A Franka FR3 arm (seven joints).
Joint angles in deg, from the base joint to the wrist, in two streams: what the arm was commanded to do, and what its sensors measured. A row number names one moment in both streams.
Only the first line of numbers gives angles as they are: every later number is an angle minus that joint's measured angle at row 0.
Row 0, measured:
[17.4 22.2 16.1 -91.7 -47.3 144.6 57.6]
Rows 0 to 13, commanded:
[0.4 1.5 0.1 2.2 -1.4 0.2 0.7]
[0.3 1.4 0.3 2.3 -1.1 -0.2 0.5]
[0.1 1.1 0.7 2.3 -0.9 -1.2 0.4]
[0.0 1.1 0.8 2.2 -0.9 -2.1 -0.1]
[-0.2 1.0 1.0 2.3 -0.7 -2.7 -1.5]
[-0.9 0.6 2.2 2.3 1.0 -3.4 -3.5]
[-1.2 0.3 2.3 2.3 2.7 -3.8 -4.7]
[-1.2 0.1 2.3 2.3 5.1 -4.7 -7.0]
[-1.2 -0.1 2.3 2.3 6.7 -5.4 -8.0]
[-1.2 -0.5 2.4 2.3 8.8 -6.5 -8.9]
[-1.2 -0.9 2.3 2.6 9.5 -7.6 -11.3]
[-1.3 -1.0 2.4 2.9 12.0 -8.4 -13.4]
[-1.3 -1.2 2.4 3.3 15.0 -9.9 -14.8]
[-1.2 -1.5 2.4 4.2 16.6 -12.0 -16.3]
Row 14, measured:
[-0.6 -0.8 1.3 2.5 11.9 -7.6 -12.0]
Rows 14 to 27, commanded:
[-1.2 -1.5 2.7 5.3 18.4 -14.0 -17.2]
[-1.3 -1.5 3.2 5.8 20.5 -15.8 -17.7]
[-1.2 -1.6 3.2 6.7 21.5 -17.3 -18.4]
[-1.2 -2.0 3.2 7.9 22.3 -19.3 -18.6]
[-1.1 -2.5 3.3 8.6 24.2 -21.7 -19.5]
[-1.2 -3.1 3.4 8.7 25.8 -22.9 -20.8]
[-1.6 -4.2 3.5 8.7 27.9 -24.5 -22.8]
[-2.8 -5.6 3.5 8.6 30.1 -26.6 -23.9]
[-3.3 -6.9 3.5 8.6 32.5 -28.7 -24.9]
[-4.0 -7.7 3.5 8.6 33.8 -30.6 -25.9]
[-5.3 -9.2 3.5 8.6 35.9 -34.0 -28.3]
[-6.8 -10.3 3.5 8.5 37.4 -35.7 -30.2]
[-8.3 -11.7 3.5 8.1 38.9 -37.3 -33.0]
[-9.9 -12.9 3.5 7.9 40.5 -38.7 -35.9]
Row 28, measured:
[-5.2 -9.0 2.7 8.8 35.4 -34.0 -28.5]
